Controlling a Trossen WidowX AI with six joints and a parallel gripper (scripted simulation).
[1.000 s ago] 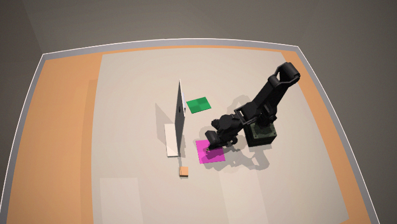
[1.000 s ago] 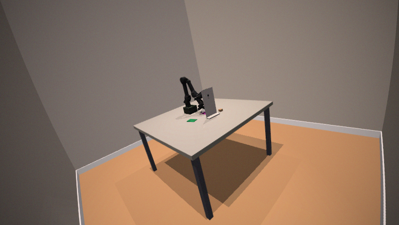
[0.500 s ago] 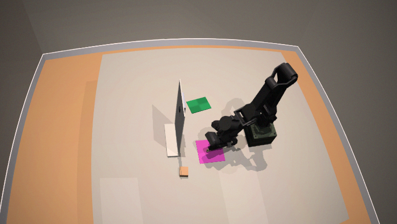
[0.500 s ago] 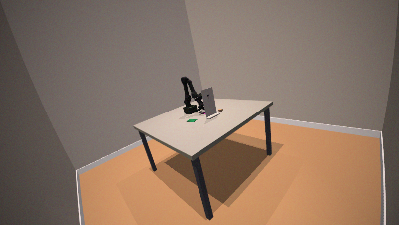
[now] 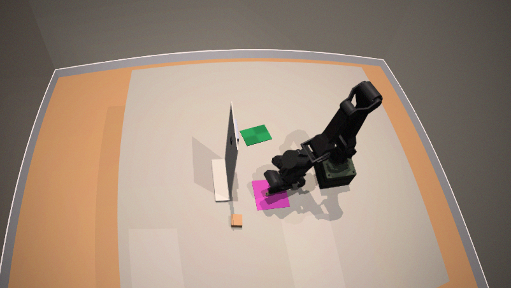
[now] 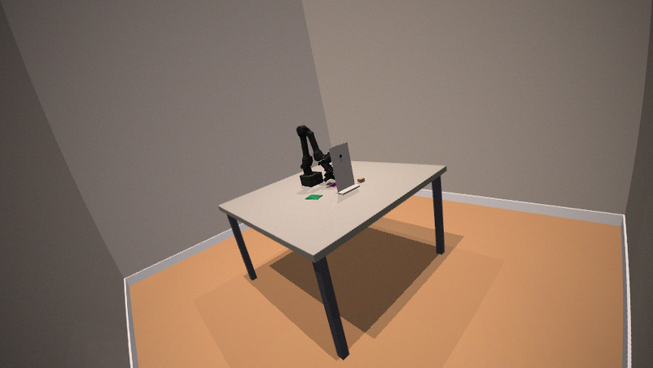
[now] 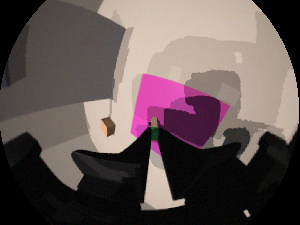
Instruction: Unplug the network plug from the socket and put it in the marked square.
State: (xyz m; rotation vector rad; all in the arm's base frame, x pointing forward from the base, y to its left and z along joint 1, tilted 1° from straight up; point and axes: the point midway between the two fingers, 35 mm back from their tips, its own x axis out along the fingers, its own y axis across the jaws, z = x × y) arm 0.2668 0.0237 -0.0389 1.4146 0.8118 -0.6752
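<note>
My gripper tip is right at the network plug. The rest, counted from my gripper tip: magenta square (10 mm behind, 20 mm below); grey panel (130 mm ahead, 100 mm to the right, 130 mm above).
</note>
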